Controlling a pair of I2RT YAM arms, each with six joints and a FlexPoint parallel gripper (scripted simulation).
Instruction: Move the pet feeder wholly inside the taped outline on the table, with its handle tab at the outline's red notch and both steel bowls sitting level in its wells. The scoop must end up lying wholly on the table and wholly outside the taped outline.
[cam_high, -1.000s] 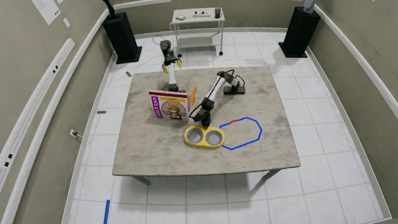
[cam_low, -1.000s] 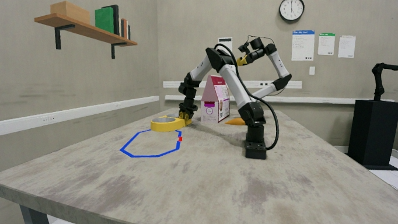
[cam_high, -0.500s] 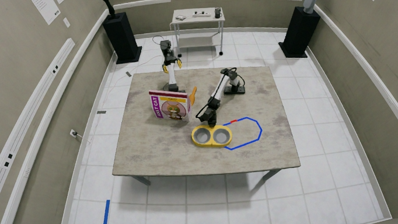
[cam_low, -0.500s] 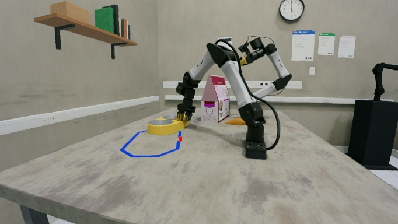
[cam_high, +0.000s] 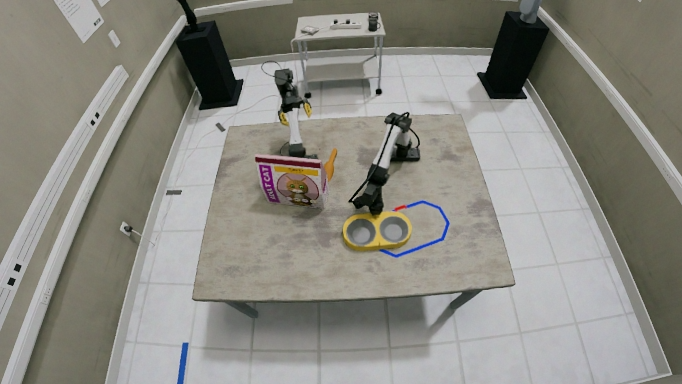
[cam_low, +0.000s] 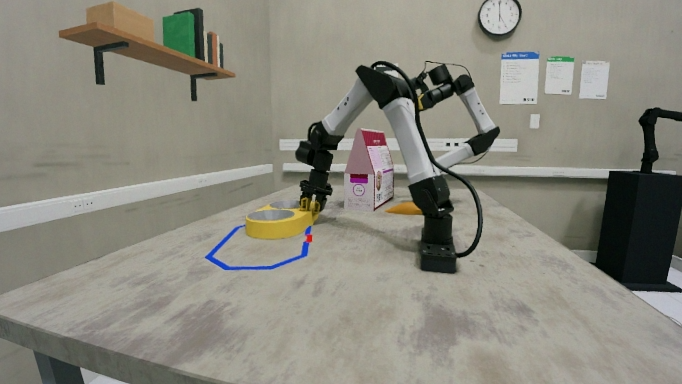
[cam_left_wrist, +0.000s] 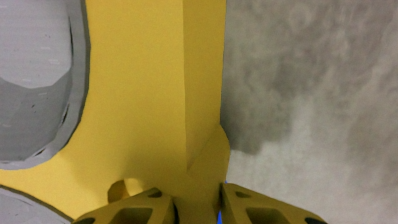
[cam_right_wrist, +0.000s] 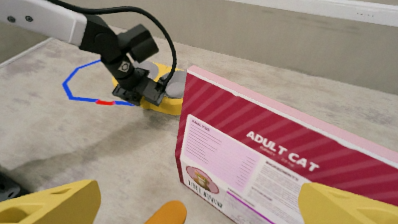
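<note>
Now: the yellow pet feeder 80 mm ahead of my left hand and 30 mm below it. The rest, counted from my left hand: blue taped outline 160 mm to the left, 70 mm ahead, 40 mm below; then orange scoop 300 mm behind, 220 mm to the right, 20 mm below; then cat food box 380 mm to the right, 150 mm behind, 110 mm above.
</note>
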